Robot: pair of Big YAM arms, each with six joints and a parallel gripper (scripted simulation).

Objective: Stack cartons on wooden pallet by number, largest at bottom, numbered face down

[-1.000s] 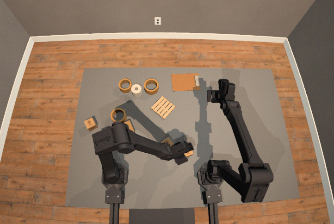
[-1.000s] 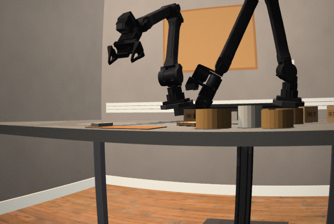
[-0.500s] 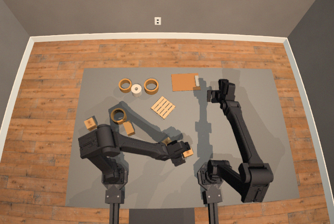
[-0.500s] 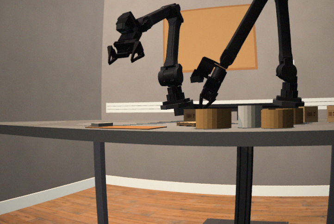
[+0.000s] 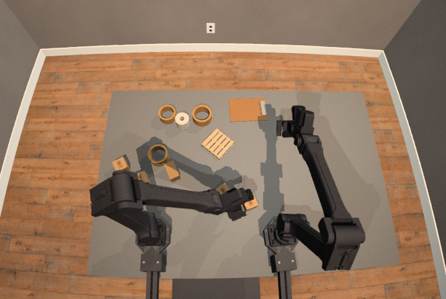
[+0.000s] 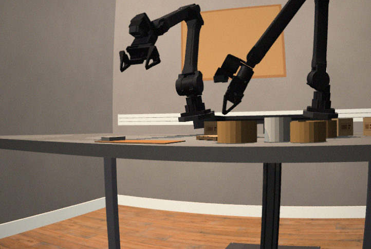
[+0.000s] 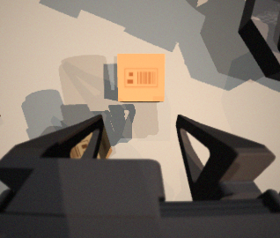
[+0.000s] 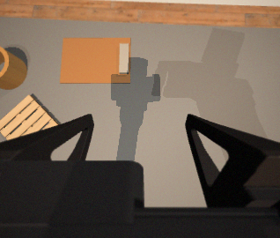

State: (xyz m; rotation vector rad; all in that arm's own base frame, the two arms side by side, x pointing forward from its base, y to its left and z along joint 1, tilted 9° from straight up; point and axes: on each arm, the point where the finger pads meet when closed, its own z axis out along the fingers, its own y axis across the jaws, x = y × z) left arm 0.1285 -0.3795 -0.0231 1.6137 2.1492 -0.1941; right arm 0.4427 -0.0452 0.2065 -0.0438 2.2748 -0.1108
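The carton is 2 cm ahead of my left hand, 5 cm to the right of it and 6 cm below it. The rest, counted from my left hand: wooden pallet (32 cm ahead, 10 cm to the left, 9 cm below).
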